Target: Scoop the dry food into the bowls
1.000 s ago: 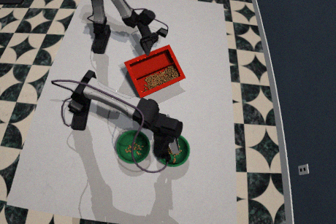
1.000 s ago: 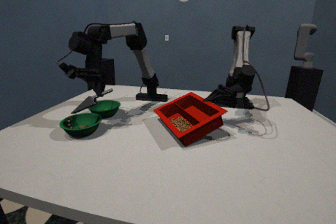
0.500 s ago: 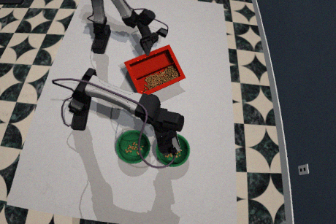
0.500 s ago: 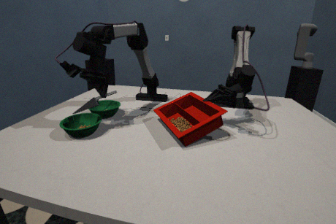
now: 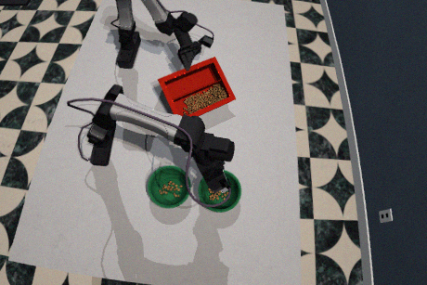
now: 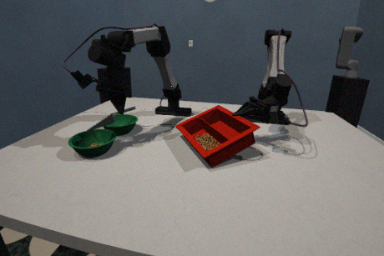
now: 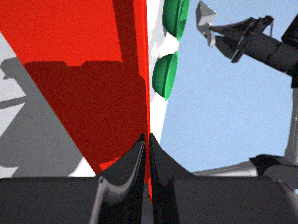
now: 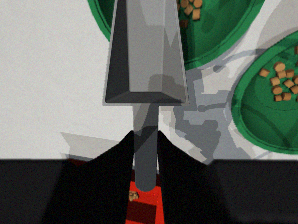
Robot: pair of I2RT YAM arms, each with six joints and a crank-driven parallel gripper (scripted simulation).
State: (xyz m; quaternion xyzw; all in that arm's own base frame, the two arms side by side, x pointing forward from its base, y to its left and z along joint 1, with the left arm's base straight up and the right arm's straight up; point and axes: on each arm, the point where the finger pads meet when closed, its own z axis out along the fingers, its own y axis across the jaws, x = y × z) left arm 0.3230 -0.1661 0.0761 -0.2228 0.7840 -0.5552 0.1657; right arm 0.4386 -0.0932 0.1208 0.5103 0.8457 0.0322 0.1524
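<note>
Right now the grey scoop is 2 cm ahead of my right hand, 3 cm to the right of it and 2 cm below it. The rest, counted from my right hand: red box (7 cm behind, 33 cm to the left, 7 cm below).
</note>
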